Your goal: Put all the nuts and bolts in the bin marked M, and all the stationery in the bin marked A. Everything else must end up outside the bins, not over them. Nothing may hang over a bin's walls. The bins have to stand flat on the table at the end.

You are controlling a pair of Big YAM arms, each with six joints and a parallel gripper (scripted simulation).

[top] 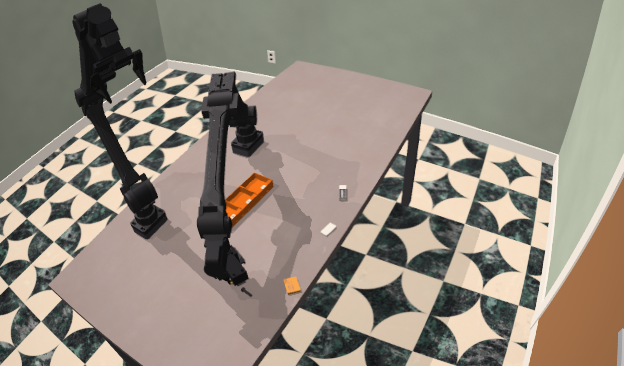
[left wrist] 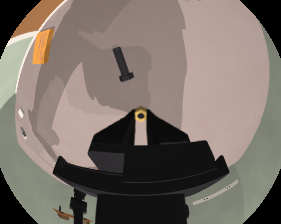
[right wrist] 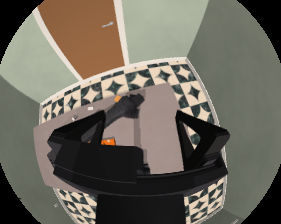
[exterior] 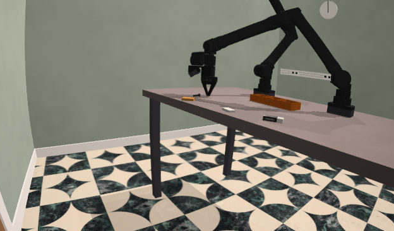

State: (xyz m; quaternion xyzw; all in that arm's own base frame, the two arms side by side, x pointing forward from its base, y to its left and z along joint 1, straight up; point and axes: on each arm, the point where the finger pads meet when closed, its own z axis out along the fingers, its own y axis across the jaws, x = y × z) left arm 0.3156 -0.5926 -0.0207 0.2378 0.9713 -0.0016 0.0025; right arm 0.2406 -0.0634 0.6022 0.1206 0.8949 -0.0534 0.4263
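The black bolt is 60 mm ahead of my left hand and 10 mm below it. The rest, counted from my left hand: orange notepad: 150 mm ahead, 100 mm to the left, 10 mm below; orange double bin: 200 mm behind, 270 mm to the left; brass nut: 10 mm below.
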